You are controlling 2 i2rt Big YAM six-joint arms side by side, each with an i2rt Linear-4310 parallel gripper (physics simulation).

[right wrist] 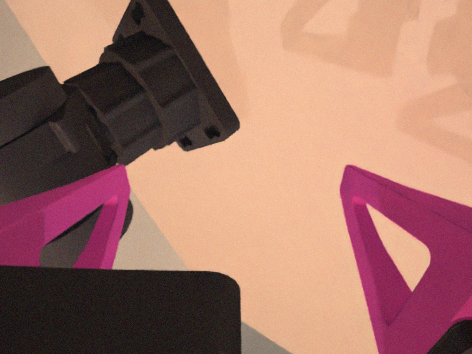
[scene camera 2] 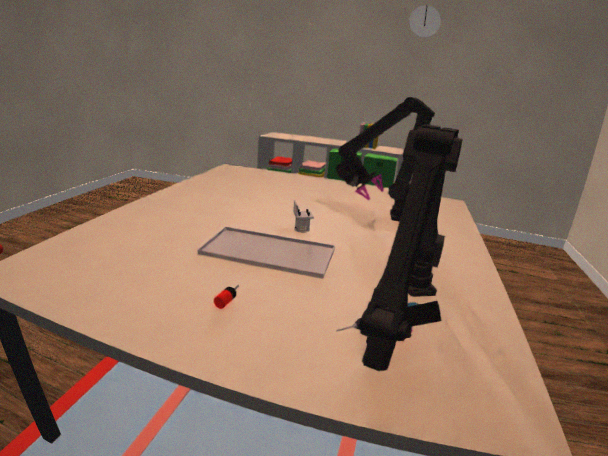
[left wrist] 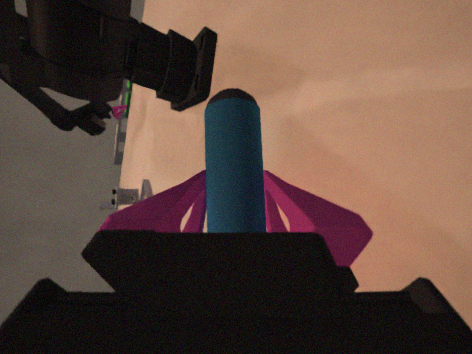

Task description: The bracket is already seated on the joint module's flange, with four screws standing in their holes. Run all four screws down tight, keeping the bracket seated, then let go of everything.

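Seen in the pictures: left gripper, fingertip midpoint: (left wrist: 235,177); right gripper, fingertip midpoint: (right wrist: 235,176) (scene camera 2: 375,195) (left wrist: 120,98); left arm's base, link origin: (scene camera 2: 415,285) (left wrist: 194,78); right arm's base, link origin: (right wrist: 178,77) (scene camera 2: 399,217).
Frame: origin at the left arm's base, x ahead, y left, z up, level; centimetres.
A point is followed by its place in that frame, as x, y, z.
Observation:
The grey joint module (scene camera 2: 302,223) {29.7, -40.4, 3.7} (left wrist: 128,196) {28.4, -40.5, 3.2} stands on the table behind the tray, with the pale bracket (scene camera 2: 296,208) {32.6, -39.8, 9.9} on top. Two dark screw heads show on it in scene camera 2; whether all screws stand there is too small to tell. My left gripper (left wrist: 235,177) {13.0, 16.7, 2.1} is shut on the blue handle of a screwdriver (left wrist: 234,145) {10.9, 18.4, 3.8} (scene camera 2: 346,328) {27.9, 21.1, 1.9}, whose thin shaft points left in scene camera 2. It is held at the lower right, well away from the module; the arm hides most of the handle there. My right gripper (scene camera 2: 372,189) {-9.4, -69.1, 7.4} (right wrist: 235,176) {-9.4, -69.1, 7.4} is open and empty, raised right of and beyond the module.
A shallow grey tray (scene camera 2: 260,264) {46.6, -12.7, 0.8} lies between the module and a red screwdriver (scene camera 2: 223,298) {56.8, 9.6, 3.0}, which lies near the front of the table. A low shelf unit (scene camera 2: 310,139) with green boxes stands beyond the table's far edge.

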